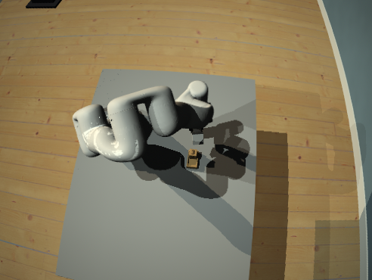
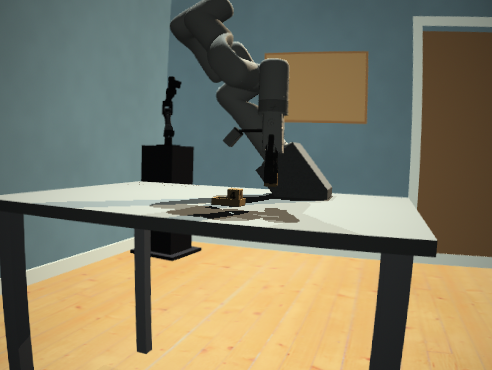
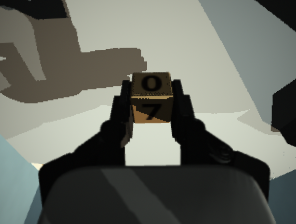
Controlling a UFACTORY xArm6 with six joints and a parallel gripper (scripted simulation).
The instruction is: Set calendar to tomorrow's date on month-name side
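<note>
Now: hand 1 cm short of the wooden calendar tray, 11 cm to the left of it and 7 cm above it. From my hand the other things lie so: wooden number cube (1 cm below).
</note>
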